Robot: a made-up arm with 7 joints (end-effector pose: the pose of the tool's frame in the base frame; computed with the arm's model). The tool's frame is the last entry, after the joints. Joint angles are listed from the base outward.
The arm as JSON. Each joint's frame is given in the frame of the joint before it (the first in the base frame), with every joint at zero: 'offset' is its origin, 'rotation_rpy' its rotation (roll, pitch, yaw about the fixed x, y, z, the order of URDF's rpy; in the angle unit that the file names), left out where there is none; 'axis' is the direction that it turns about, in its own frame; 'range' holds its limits. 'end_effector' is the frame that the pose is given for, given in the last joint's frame.
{
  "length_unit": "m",
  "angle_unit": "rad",
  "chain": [
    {
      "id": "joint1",
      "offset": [
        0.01,
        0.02,
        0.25
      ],
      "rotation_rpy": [
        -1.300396,
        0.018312,
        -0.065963
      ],
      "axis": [
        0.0,
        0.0,
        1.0
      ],
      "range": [
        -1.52,
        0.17
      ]
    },
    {
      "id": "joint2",
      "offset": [
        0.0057,
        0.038,
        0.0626
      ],
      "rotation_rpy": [
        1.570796,
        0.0,
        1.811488
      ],
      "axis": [
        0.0,
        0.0,
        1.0
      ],
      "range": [
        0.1,
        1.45
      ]
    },
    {
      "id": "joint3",
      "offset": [
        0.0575,
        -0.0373,
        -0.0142
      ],
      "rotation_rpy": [
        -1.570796,
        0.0,
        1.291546
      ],
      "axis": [
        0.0,
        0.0,
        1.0
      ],
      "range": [
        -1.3,
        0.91
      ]
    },
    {
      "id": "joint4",
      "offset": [
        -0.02,
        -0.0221,
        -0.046
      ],
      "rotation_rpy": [
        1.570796,
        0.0,
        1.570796
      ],
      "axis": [
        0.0,
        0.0,
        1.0
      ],
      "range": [
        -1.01,
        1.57
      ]
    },
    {
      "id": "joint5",
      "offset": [
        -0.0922,
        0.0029,
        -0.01
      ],
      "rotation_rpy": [
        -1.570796,
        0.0,
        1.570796
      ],
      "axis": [
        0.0,
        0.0,
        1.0
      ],
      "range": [
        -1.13,
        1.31
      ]
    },
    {
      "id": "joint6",
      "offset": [
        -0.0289,
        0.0,
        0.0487
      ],
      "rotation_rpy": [
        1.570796,
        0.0,
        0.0
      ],
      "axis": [
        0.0,
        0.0,
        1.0
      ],
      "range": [
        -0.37,
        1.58
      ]
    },
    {
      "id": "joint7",
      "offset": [
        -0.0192,
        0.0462,
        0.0
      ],
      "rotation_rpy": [
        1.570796,
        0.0,
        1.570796
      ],
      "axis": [
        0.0,
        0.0,
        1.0
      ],
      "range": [
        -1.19,
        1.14
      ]
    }
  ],
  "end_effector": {
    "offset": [
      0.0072,
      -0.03,
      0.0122
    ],
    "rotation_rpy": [
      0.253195,
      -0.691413,
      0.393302
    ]
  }
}
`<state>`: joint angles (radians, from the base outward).
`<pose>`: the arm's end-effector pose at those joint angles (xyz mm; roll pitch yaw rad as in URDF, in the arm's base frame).
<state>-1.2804 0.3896 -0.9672 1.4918 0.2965 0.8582 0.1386</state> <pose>268.8 146.3 67.1 2.2478 0.0661 0.1998</pose>
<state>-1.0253 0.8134 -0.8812 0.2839 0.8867 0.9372 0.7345</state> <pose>319.5 90.4 147.5 -3.0799 -0.4898 -1.0267</pose>
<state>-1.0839 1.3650 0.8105 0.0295 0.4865 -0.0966 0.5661</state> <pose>147.9 218.0 450.3 -1.7523 -0.4755 -2.2795</pose>
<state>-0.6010 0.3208 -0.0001 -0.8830 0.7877 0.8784 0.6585</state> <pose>213.3 61.4 279.9 -0.9220 -1.2717 2.7177</pose>
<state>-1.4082 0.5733 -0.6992 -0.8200 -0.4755 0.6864 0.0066</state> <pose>128.1 -117.6 243.9 1.6783 -0.8426 -1.9196</pose>
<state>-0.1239 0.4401 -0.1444 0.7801 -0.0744 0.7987 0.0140</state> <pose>59.9 116.8 -72.8 1.3993 0.7127 0.6782</pose>
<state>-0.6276 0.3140 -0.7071 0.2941 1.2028 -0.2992 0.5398</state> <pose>228.1 -54.7 60.7 2.3671 -0.4956 -1.8696</pose>
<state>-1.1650 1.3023 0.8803 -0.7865 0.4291 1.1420 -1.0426</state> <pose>83.5 130.4 393.5 2.7919 -1.3356 -1.4269</pose>
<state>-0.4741 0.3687 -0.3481 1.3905 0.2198 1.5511 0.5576</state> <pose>28.8 152.9 -28.6 2.9673 0.3667 1.2685</pose>
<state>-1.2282 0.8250 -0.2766 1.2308 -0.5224 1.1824 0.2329</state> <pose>292.7 155.1 88.5 1.1658 0.2896 0.9838</pose>
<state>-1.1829 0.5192 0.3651 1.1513 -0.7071 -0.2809 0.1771</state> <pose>354.2 110.6 180.3 -0.3713 -0.3696 1.3650</pose>
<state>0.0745 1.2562 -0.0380 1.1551 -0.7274 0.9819 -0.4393</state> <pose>-7.4 307.2 32.0 1.4219 0.5728 1.5504</pose>
